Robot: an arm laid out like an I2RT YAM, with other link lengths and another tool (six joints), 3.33 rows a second.
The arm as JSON. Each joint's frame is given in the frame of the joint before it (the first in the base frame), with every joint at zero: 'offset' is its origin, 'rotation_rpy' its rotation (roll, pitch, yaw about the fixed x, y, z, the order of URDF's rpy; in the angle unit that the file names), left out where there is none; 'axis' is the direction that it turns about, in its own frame. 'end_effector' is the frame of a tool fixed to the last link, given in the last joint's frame.
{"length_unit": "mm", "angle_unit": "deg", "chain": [
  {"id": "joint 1", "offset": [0.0, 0.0, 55.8], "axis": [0.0, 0.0, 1.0]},
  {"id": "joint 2", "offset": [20.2, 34.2, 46.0], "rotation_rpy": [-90.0, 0.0, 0.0], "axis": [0.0, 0.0, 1.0]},
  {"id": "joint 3", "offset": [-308.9, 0.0, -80.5], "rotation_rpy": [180.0, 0.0, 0.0], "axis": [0.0, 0.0, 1.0]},
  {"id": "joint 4", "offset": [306.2, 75.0, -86.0], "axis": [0.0, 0.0, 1.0]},
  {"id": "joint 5", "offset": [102.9, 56.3, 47.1], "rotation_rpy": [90.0, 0.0, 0.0], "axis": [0.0, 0.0, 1.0]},
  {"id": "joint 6", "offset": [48.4, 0.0, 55.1], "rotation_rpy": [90.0, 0.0, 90.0], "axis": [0.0, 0.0, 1.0]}
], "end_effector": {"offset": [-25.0, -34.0, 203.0], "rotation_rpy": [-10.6, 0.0, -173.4]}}
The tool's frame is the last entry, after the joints.
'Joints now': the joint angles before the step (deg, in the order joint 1, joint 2, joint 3, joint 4, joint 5, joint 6). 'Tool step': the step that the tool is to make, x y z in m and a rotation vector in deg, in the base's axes. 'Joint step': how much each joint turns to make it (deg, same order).
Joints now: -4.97 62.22 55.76 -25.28 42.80 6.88
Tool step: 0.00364 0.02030 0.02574 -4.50 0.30 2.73
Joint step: 3.52 -1.43 0.73 1.22 2.94 -4.90
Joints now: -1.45 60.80 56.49 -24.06 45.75 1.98
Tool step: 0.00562 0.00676 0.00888 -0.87 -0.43 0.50
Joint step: 1.28 0.65 1.00 0.51 1.09 -0.57
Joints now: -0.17 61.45 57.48 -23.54 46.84 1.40
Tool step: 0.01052 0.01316 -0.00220 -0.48 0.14 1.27
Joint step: 1.94 1.23 0.09 1.12 0.81 -0.17
